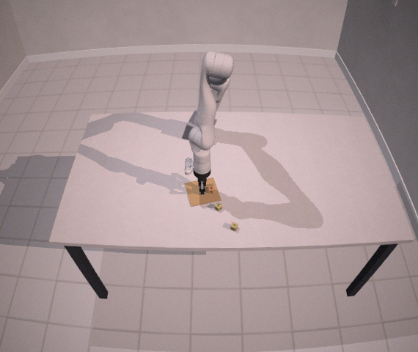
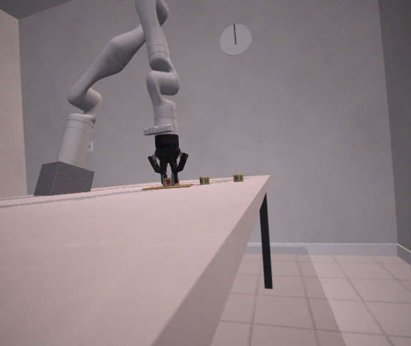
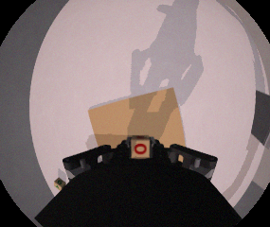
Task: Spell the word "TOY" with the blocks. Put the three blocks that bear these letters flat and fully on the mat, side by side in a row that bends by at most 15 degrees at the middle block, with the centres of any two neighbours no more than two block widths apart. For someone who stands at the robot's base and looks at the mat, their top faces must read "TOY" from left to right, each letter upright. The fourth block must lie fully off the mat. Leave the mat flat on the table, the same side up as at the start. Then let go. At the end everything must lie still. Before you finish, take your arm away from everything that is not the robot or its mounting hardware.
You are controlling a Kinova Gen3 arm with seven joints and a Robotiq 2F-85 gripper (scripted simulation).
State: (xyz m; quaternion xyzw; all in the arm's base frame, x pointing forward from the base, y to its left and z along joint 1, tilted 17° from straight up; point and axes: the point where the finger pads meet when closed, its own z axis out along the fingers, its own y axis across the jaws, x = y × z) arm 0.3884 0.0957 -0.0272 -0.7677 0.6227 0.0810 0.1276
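Right now the mat is 20 mm below my hand.
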